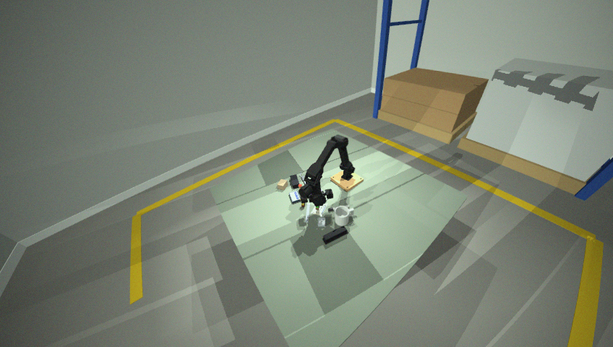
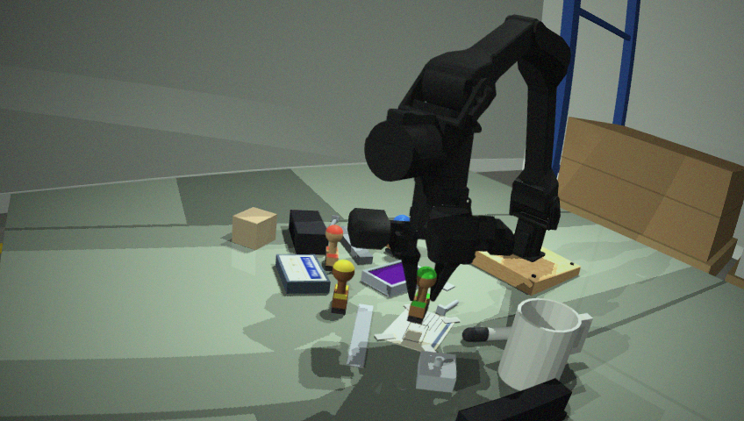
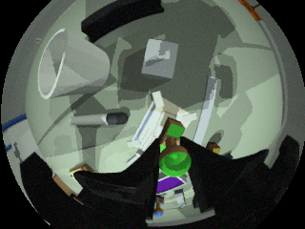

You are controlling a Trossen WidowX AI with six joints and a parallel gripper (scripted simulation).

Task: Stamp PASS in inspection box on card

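Right now the card is 50 mm below my gripper tip and 10 mm behind it. The rest, counted from my gripper tip: pass stamp (right at my gripper tip); then yellow-knobbed stamp (110 mm to the right, 30 mm below, 20 mm ahead); then ruler (50 mm below, 50 mm ahead, 40 mm to the right).
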